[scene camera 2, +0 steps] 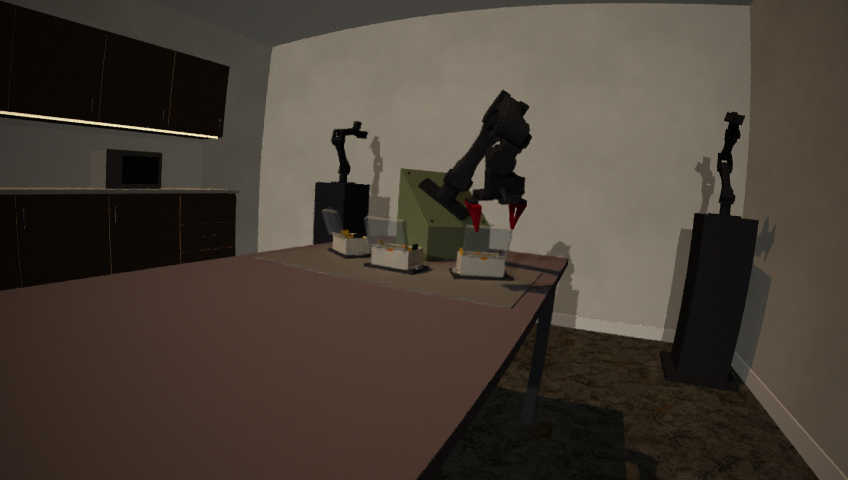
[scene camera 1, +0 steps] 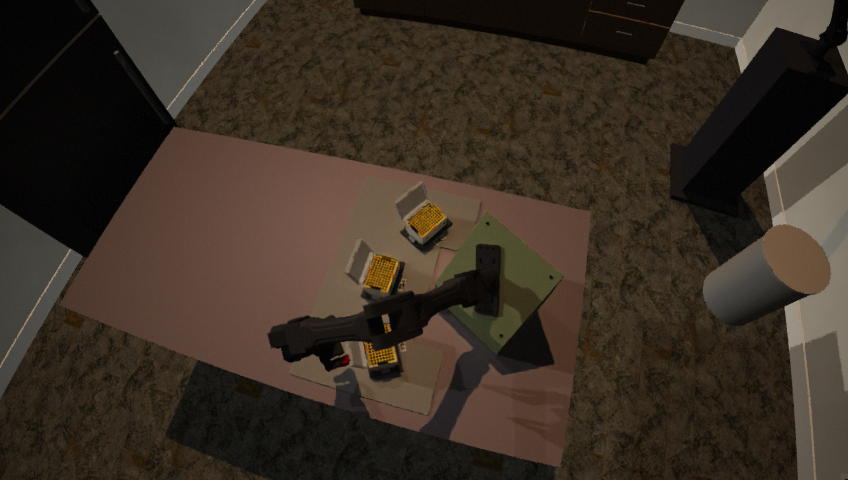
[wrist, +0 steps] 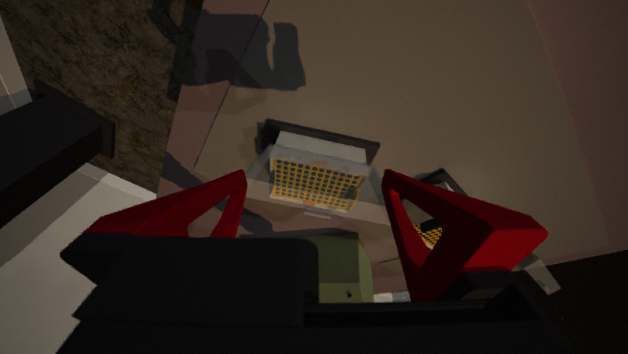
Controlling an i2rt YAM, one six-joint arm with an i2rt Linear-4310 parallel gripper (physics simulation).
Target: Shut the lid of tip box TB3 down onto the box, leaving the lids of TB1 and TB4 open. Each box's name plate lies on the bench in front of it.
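Frame: origin at the arm's base, x up, y right, z ahead, level; metres.
Where they show: gripper, fingertip midpoint: point(scene camera 2: 494, 230) point(scene camera 1: 341, 349) point(wrist: 314, 177); arm's base, link origin: point(scene camera 2: 443, 199) point(scene camera 1: 488, 279).
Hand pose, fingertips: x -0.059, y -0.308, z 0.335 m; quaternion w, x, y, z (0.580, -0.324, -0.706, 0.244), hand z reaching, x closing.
Note:
Things, the pixels of their top centre, and the offset from my fingertips. "spot": a spot on its surface instead. Level surfaces: height alone.
- table's end, surface spot: point(wrist: 317, 182) spot: dx -0.013, dy +0.013, dz -0.013 m
- back lid, surface spot: point(scene camera 2: 332, 221) point(scene camera 1: 404, 202) spot: dx -0.028, dy +0.531, dz -0.001 m
- middle lid, surface spot: point(scene camera 2: 385, 230) point(scene camera 1: 355, 261) spot: dx -0.026, dy +0.275, dz +0.074 m
- end lid, surface spot: point(scene camera 2: 499, 239) spot: dx -0.025, dy -0.006, dz -0.030 m
- beige mat, surface height: dx -0.139 m
- pink table, surface height: dx -0.142 m
- middle box's rack, top centre: point(wrist: 449, 242) point(scene camera 2: 397, 242) point(scene camera 1: 380, 271) dx -0.064, dy +0.283, dz -0.005 m
Three white tip boxes with yellow racks stand in a row: one at the back point(scene camera 1: 426, 221) point(scene camera 2: 351, 244), one in the middle point(scene camera 1: 382, 273) point(scene camera 2: 396, 256) and one nearest the table's end point(scene camera 1: 380, 355) point(scene camera 2: 480, 264) point(wrist: 317, 182). Their clear lids stand open: the back lid point(scene camera 1: 411, 200) point(scene camera 2: 332, 221), the middle lid point(scene camera 1: 358, 261) point(scene camera 2: 385, 230) and the end lid point(scene camera 1: 357, 355) point(scene camera 2: 499, 239). The name plates are too small to read. My gripper point(scene camera 1: 345, 359) point(scene camera 2: 494, 228) point(wrist: 314, 177) is open and empty, its red fingertips near the end lid's upper edge. The arm partly hides the end box in scene camera 1.
The arm is mounted on a green slanted block point(scene camera 1: 520, 279) point(scene camera 2: 416, 220) point(wrist: 340, 265) in front of the boxes. The boxes stand on a beige mat point(scene camera 1: 363, 208) point(scene camera 2: 464, 291) on the pink table point(scene camera 1: 238, 237) point(scene camera 2: 238, 356). The middle box's rack point(wrist: 431, 237) shows through my right finger.

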